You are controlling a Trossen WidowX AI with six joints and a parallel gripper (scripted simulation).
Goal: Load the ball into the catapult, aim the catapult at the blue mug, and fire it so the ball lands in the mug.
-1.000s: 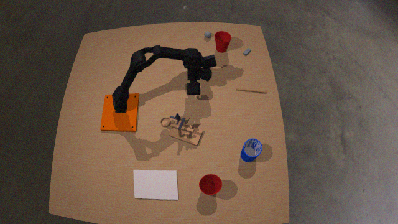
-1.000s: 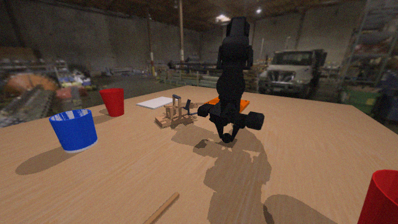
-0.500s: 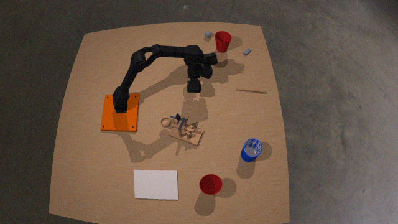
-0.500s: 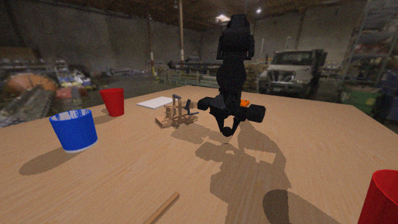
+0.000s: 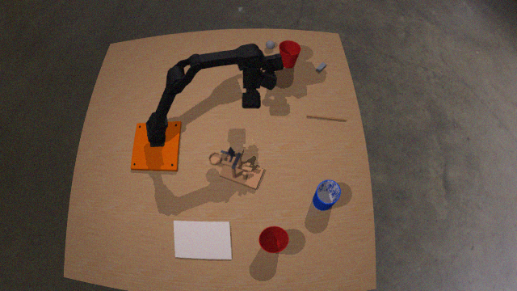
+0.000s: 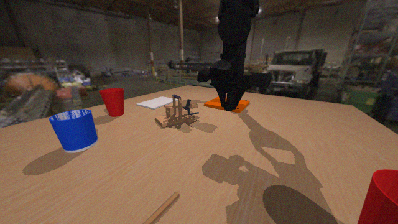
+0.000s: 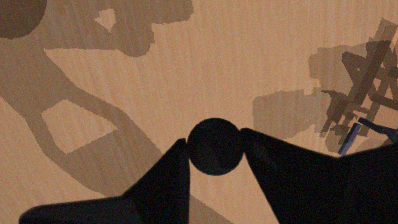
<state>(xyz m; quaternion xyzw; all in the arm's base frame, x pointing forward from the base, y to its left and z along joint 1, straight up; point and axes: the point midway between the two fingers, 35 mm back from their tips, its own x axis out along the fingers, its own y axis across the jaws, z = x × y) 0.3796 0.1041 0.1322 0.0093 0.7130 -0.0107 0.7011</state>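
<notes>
Now: gripper tip 22 cm to the left of the wooden catapult, 7 cm past it and 6 cm above it. Round my gripper tip: grey ball 38 cm to the left, 10 cm ahead, 9 cm below; then thin wooden stick 31 cm ahead, 11 cm below, 2 cm to the right; then black ball 1 cm above.
</notes>
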